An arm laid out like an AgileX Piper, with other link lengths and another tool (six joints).
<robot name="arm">
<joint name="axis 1" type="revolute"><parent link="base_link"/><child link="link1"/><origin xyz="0.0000 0.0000 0.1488" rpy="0.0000 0.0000 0.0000"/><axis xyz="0 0 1"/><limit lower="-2.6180" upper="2.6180"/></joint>
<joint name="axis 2" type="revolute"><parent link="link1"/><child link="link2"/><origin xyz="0.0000 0.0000 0.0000" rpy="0.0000 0.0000 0.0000"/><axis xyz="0 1 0"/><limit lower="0.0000" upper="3.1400"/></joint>
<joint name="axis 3" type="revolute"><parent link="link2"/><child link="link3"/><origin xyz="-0.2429 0.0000 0.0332" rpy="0.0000 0.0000 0.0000"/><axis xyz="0 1 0"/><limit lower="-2.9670" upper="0.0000"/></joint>
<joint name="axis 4" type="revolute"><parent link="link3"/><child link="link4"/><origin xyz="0.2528 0.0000 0.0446" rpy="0.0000 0.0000 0.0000"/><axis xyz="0.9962 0 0.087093"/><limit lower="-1.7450" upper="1.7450"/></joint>
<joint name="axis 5" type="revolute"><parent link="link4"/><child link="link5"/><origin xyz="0.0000 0.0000 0.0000" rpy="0.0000 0.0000 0.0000"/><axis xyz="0 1 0"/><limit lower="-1.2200" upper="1.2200"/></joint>
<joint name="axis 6" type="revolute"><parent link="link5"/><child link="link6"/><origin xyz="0.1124 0.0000 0.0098" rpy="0.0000 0.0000 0.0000"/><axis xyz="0.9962 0 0.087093"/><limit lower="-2.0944" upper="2.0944"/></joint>
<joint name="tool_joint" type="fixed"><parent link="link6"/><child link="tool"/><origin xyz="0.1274 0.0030 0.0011" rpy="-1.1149 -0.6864 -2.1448"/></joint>
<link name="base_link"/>
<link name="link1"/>
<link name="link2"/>
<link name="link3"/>
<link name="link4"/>
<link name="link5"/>
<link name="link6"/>
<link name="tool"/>
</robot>
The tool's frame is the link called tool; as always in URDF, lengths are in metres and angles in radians.
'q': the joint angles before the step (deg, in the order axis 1, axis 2, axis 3, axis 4, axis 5, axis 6). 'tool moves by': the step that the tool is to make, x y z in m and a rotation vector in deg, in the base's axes. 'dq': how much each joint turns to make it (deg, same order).
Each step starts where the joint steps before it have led.
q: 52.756 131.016 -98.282 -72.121 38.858 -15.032
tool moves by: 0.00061 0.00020 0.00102 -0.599 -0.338 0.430
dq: 0.001 -0.001 0.001 -0.404 0.001 -0.456
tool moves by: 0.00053 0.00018 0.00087 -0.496 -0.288 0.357
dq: -0.001 0.001 -0.002 -0.347 -0.001 -0.371
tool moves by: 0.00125 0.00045 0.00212 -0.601 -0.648 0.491
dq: 0.000 0.000 0.000 -0.896 0.000 -0.142
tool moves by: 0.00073 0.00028 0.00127 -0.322 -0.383 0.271
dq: 0.000 -0.001 0.002 -0.538 -0.001 -0.040
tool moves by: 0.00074 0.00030 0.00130 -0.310 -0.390 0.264
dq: 0.000 0.001 -0.002 -0.550 0.002 -0.018
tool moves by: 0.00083 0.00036 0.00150 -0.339 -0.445 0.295
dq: 0.001 0.000 -0.001 -0.630 0.000 -0.002
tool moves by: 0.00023 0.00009 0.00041 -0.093 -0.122 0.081
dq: -0.001 -0.001 0.003 -0.175 -0.002 0.001
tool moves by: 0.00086 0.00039 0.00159 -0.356 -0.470 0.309
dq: 0.000 -0.001 0.000 -0.667 0.001 0.001
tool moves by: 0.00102 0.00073 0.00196 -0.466 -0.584 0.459
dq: 0.000 0.000 0.001 -0.839 -0.053 -0.046
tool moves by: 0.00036 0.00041 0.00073 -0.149 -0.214 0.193
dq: 0.000 0.000 -0.001 -0.320 -0.051 -0.001
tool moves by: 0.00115 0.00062 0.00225 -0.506 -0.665 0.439
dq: 0.001 0.002 -0.001 -0.944 0.001 0.000
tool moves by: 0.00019 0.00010 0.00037 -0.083 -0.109 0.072
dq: -0.001 0.000 0.000 -0.155 -0.001 0.000
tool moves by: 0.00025 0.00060 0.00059 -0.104 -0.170 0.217
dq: 0.000 0.000 -0.001 -0.276 -0.102 -0.001
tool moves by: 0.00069 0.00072 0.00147 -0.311 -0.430 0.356
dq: 0.000 0.001 -0.001 -0.634 -0.069 -0.002
